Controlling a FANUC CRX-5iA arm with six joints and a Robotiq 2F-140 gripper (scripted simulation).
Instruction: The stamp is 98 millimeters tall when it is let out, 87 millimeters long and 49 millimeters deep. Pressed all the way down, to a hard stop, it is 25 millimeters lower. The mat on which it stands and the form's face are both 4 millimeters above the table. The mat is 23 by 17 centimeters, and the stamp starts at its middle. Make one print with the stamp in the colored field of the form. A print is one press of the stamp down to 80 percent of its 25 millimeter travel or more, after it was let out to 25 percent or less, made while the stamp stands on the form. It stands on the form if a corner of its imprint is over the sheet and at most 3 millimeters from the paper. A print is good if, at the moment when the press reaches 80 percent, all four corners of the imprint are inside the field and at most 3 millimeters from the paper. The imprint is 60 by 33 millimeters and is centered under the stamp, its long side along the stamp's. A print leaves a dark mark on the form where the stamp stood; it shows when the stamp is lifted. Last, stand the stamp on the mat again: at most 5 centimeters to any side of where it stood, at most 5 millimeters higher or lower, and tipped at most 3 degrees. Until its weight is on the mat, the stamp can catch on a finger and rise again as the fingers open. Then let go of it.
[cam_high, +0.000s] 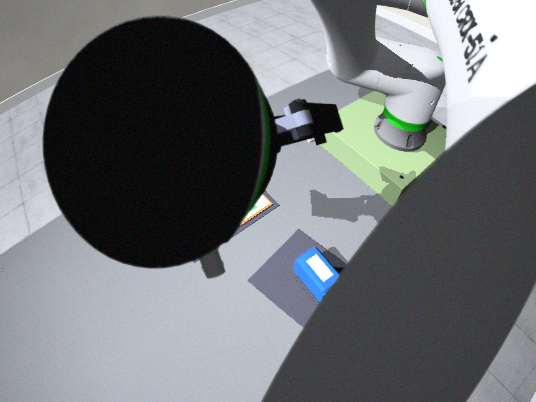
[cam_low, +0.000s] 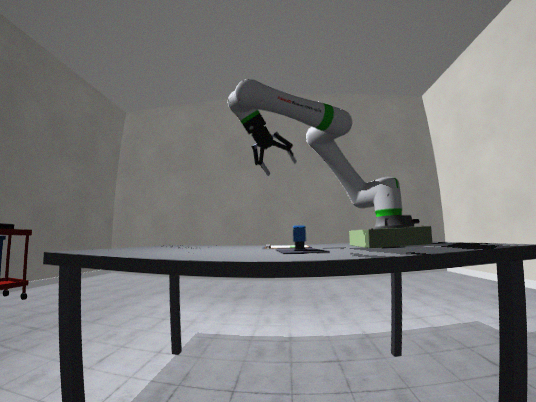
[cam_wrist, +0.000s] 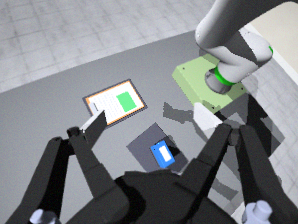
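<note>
Right now the blue stamp is 50 mm behind my hand, 100 mm to the left of it and 330 mm below it. Also, from my hand: dark mat (50 mm behind, 100 mm to the left, 380 mm below).
</note>
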